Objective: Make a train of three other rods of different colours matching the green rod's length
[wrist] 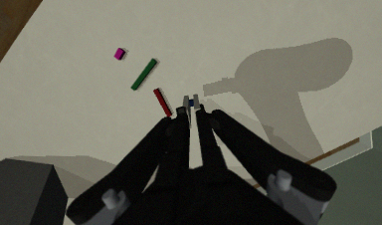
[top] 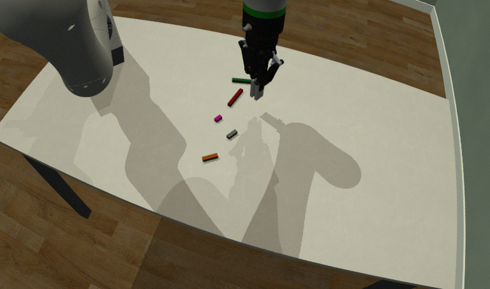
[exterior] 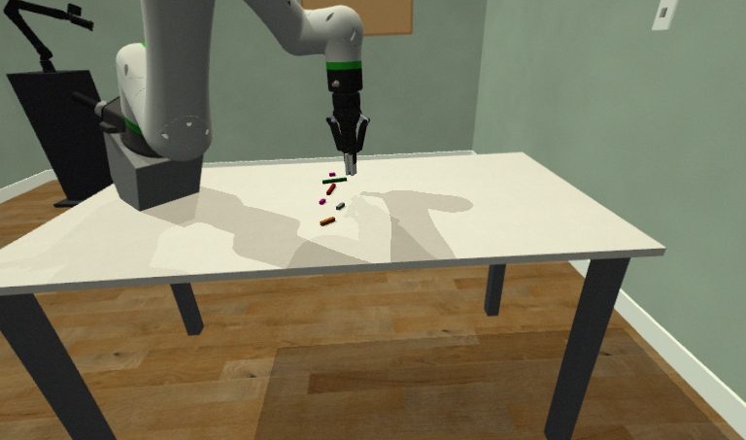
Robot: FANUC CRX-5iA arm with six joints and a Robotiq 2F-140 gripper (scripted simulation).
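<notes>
The grey rod is 110 mm to the right of my hand, 90 mm below it and 20 mm behind it. The rest, counted from my hand: green rod 90 mm to the left, 90 mm below, 70 mm behind; then red rod 90 mm below, 70 mm behind, 10 mm to the left; then small blue rod 30 mm below.
</notes>
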